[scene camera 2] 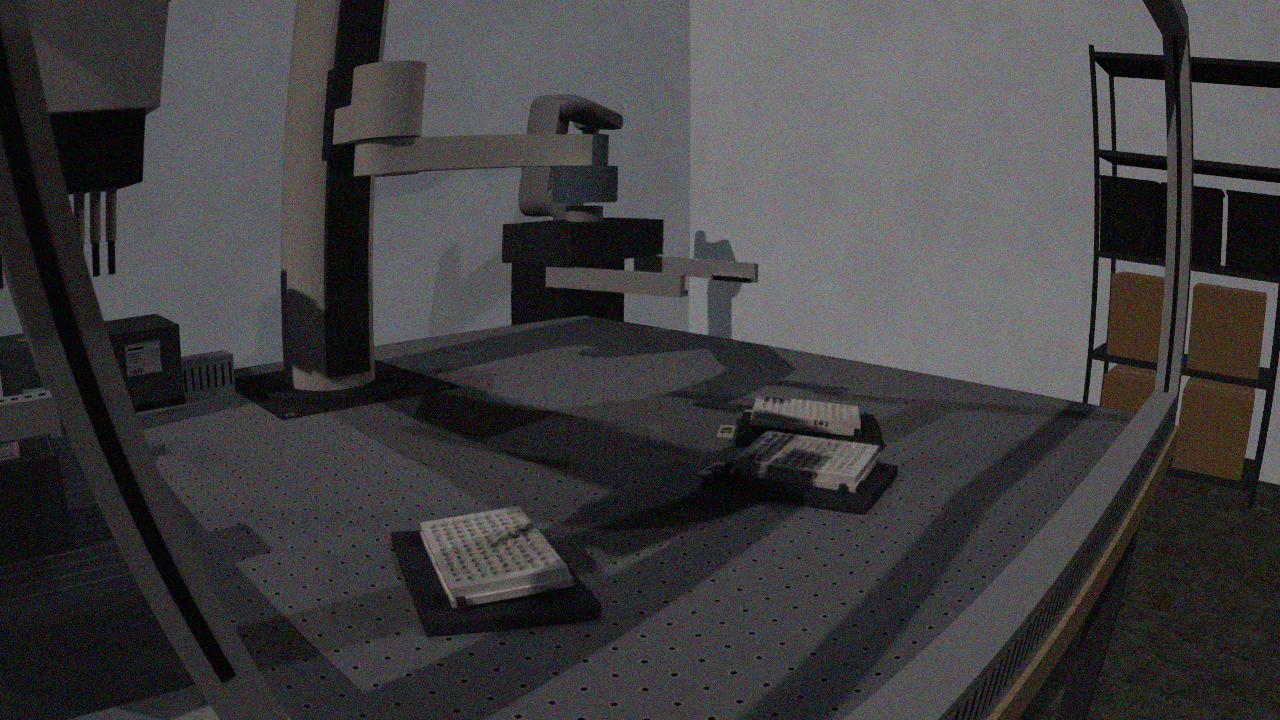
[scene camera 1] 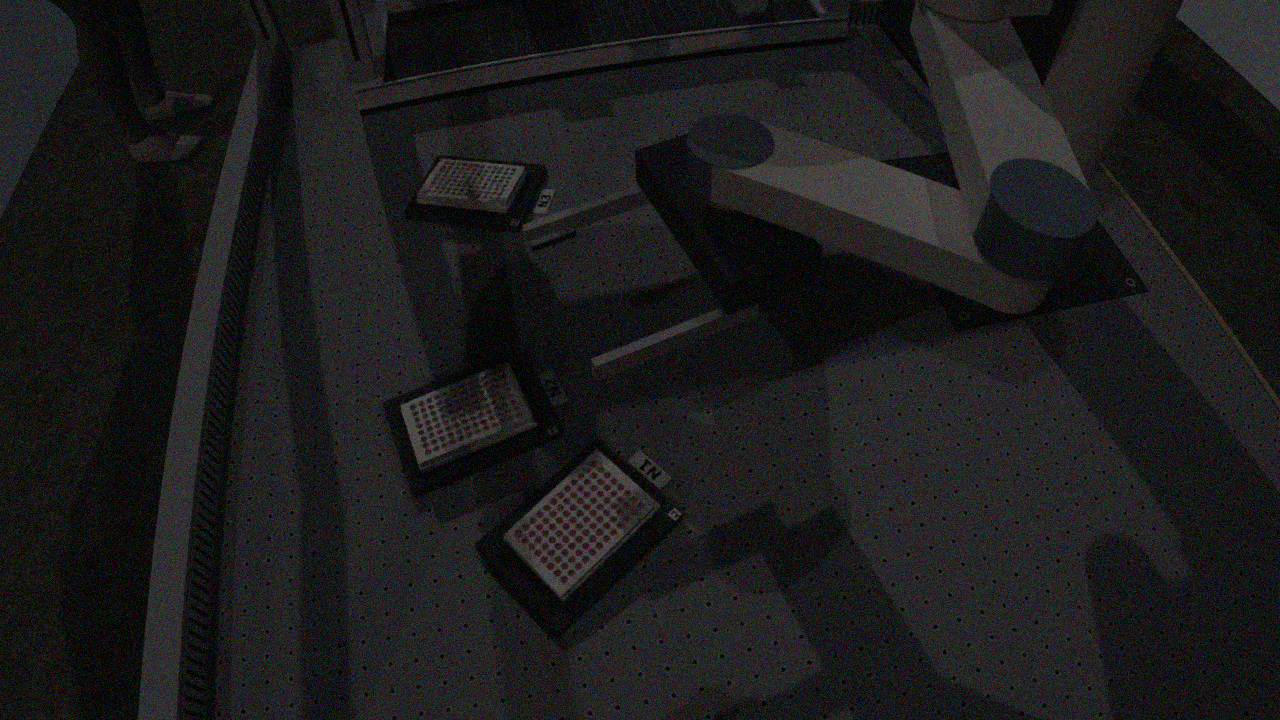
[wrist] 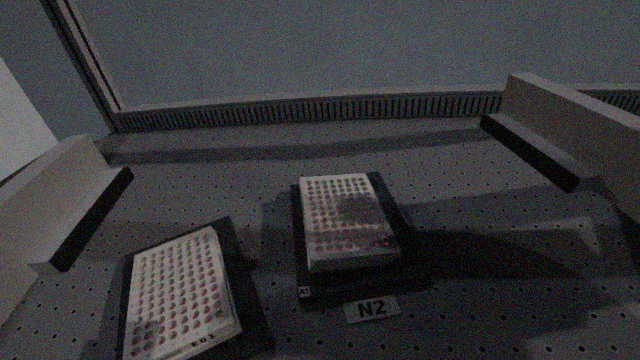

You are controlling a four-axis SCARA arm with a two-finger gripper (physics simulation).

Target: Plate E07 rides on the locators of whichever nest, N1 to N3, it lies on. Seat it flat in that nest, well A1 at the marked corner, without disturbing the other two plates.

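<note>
My gripper (scene camera 1: 561, 297) (scene camera 2: 720, 279) (wrist: 306, 123) is open and empty, high above the table, its fingers wide apart. In the wrist view, the plate in nest N2 (wrist: 320, 210) (scene camera 1: 465, 416) (scene camera 2: 810, 461) lies between the finger directions, farther below. Its code is not readable, and its height on the locators is hard to judge. The A1 mark (wrist: 304, 291) is at the near left corner of nest N2 (wrist: 350, 288) (scene camera 1: 483, 457). The plate in nest N1 (wrist: 175, 290) (scene camera 1: 581, 523) (scene camera 2: 805, 414) reads E01. The plate in nest N3 (scene camera 1: 471, 183) (scene camera 2: 496, 555) has no readable code.
The N2 label (wrist: 372, 308) lies before its nest; the N1 label (scene camera 1: 649, 467) and N3 label (scene camera 1: 543, 201) show in scene camera 1. A slotted rail (wrist: 300, 111) runs along the table edge. The arm column (scene camera 2: 308, 223) and shelving (scene camera 2: 1093, 223) stand farther away. Dark shadows cross the perforated table.
</note>
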